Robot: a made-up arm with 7 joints. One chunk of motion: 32 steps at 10 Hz.
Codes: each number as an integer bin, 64 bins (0 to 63) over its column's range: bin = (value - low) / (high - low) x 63, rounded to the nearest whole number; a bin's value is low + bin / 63 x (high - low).
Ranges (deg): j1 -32..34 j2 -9..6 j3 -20..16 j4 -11..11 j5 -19..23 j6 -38..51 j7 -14..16
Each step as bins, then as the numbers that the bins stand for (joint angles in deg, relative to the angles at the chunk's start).
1 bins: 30 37 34 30 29 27 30
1 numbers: -0.57 -0.19 -0.57 -0.52 0.33 0.14 0.29
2 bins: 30 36 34 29 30 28 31
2 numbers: -0.57 -0.43 -0.57 -0.87 1.00 1.56 0.76
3 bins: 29 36 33 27 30 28 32
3 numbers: -1.62 -0.43 -1.14 -1.57 1.00 1.56 1.24
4 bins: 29 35 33 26 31 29 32
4 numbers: -1.62 -0.67 -1.14 -1.92 1.67 2.97 1.24
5 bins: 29 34 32 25 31 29 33
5 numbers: -1.62 -0.90 -1.71 -2.27 1.67 2.97 1.71
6 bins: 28 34 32 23 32 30 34
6 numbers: -2.67 -0.90 -1.71 -2.97 2.33 4.38 2.19
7 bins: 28 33 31 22 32 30 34
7 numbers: -2.67 -1.14 -2.29 -3.32 2.33 4.38 2.19
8 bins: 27 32 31 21 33 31 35
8 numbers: -3.71 -1.38 -2.29 -3.67 3.00 5.79 2.67
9 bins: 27 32 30 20 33 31 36
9 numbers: -3.71 -1.38 -2.86 -4.02 3.00 5.79 3.14
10 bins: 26 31 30 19 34 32 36
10 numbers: -4.76 -1.62 -2.86 -4.37 3.67 7.21 3.14
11 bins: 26 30 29 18 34 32 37
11 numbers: -4.76 -1.86 -3.43 -4.71 3.67 7.21 3.62
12 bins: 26 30 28 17 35 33 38
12 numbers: -4.76 -1.86 -4.00 -5.06 4.33 8.62 4.10
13 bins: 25 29 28 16 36 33 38
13 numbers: -5.81 -2.10 -4.00 -5.41 5.00 8.62 4.10
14 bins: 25 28 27 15 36 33 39
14 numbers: -5.81 -2.33 -4.57 -5.76 5.00 8.62 4.57
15 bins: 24 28 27 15 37 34 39
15 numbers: -6.86 -2.33 -4.57 -5.76 5.67 10.03 4.57
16 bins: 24 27 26 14 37 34 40
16 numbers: -6.86 -2.57 -5.14 -6.11 5.67 10.03 5.05
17 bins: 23 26 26 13 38 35 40
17 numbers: -7.90 -2.81 -5.14 -6.46 6.33 11.44 5.05
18 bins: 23 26 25 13 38 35 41
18 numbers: -7.90 -2.81 -5.71 -6.46 6.33 11.44 5.52
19 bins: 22 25 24 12 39 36 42
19 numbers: -8.95 -3.05 -6.29 -6.81 7.00 12.86 6.00
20 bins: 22 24 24 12 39 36 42
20 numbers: -8.95 -3.29 -6.29 -6.81 7.00 12.86 6.00
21 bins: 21 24 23 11 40 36 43
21 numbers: -10.00 -3.29 -6.86 -7.16 7.67 12.86 6.48
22 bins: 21 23 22 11 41 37 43
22 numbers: -10.00 -3.52 -7.43 -7.16 8.33 14.27 6.48
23 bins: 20 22 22 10 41 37 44
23 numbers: -11.05 -3.76 -7.43 -7.51 8.33 14.27 6.95
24 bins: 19 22 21 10 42 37 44
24 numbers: -12.10 -3.76 -8.00 -7.51 9.00 14.27 6.95
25 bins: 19 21 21 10 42 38 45
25 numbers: -12.10 -4.00 -8.00 -7.51 9.00 15.68 7.43
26 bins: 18 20 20 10 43 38 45
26 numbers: -13.14 -4.24 -8.57 -7.51 9.67 15.68 7.43
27 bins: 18 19 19 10 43 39 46
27 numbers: -13.14 -4.48 -9.14 -7.51 9.67 17.10 7.90
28 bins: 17 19 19 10 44 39 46
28 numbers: -14.19 -4.48 -9.14 -7.51 10.33 17.10 7.90
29 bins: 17 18 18 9 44 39 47
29 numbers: -14.19 -4.71 -9.71 -7.86 10.33 17.10 8.38
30 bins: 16 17 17 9 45 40 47
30 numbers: -15.24 -4.95 -10.29 -7.86 11.00 18.51 8.38
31 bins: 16 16 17 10 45 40 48
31 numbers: -15.24 -5.19 -10.29 -7.51 11.00 18.51 8.86
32 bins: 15 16 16 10 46 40 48
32 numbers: -16.29 -5.19 -10.86 -7.51 11.67 18.51 8.86
